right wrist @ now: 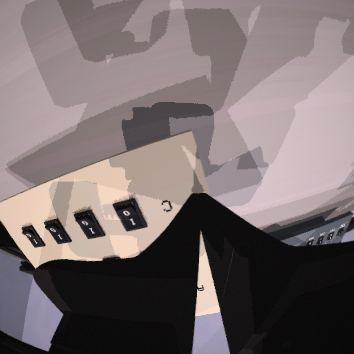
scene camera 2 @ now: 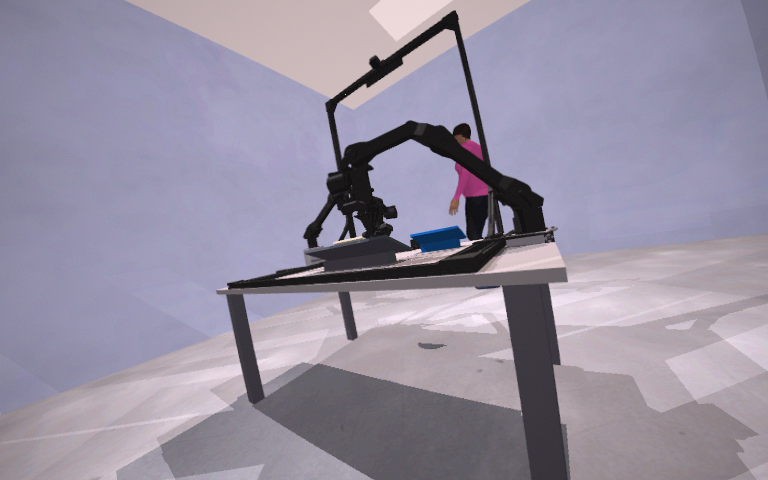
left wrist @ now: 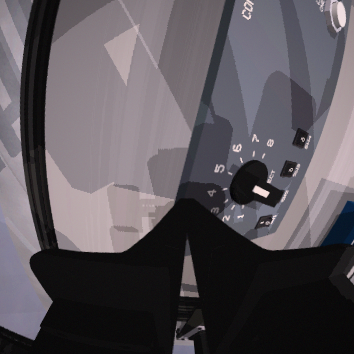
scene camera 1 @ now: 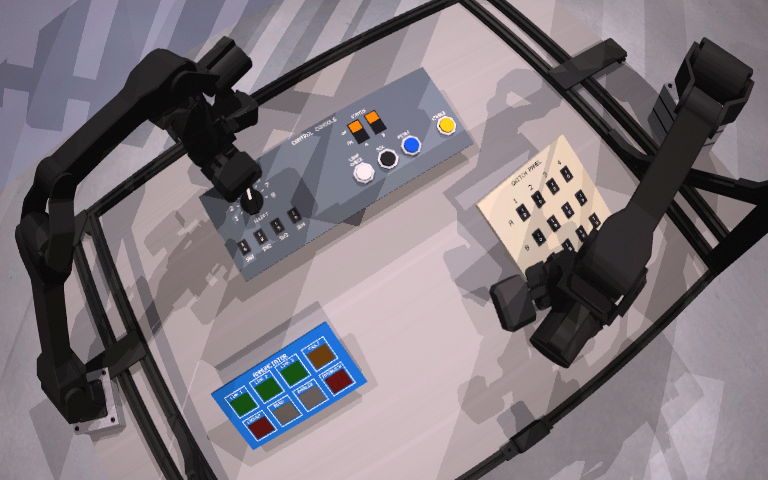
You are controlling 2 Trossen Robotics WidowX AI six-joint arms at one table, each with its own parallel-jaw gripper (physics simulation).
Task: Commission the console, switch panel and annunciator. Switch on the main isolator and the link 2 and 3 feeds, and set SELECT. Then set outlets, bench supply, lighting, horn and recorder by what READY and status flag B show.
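Frame: origin at the left arm's base, x ahead, y left, z up, level; metres.
Where they show: left gripper, fingertip midpoint: point(scene camera 2: 371, 236) point(left wrist: 185, 204); right gripper, fingertip midpoint: point(right wrist: 197, 199) point(scene camera 1: 532, 278); left arm's base, origin of the base link: point(scene camera 2: 531, 231) point(left wrist: 204, 334) point(scene camera 1: 90, 401); right arm's base, origin of the base link: point(scene camera 2: 313, 248).
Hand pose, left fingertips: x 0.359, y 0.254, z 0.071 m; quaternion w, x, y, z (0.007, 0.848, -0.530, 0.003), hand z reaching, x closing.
Things, the pixels of their top centre, and the offset from my left fingertips. "pt": a spot on its surface instead.
- grey console, surface spot: point(scene camera 1: 322, 169) pt dz -0.031, dx +0.141, dy -0.028 m
- black SELECT knob, middle of its top: point(left wrist: 269, 199) point(scene camera 1: 248, 195) dz +0.002, dx +0.027, dy -0.046 m
- blue annunciator, middle of its top: point(scene camera 1: 277, 379) point(scene camera 2: 435, 229) dz -0.016, dx -0.003, dy -0.314 m
The grey console point(scene camera 1: 322, 169) point(scene camera 2: 362, 247) has a black SELECT knob point(scene camera 1: 252, 202) point(left wrist: 250, 182), four small switches below it and two status flags, both orange in their upper halves. My left gripper point(left wrist: 185, 204) is shut and empty, above the console's edge beside the knob; its tips are hidden in scene camera 1. The cream switch panel point(scene camera 1: 560, 148) point(right wrist: 160, 160) carries rows of black rockers. My right gripper point(right wrist: 197, 199) is shut and empty over its lower part, hiding some rockers. The blue annunciator point(scene camera 1: 305, 342) point(scene camera 2: 438, 240) shows dark green, amber, red and grey tiles; none looks brightly lit.
White point(scene camera 1: 364, 172), black point(scene camera 1: 387, 159), blue point(scene camera 1: 411, 145) and yellow point(scene camera 1: 446, 125) buttons stand on the console. Black frame rails point(scene camera 1: 362, 48) border the table. A person in pink point(scene camera 2: 472, 169) stands behind the table. Shadows cross the panels.
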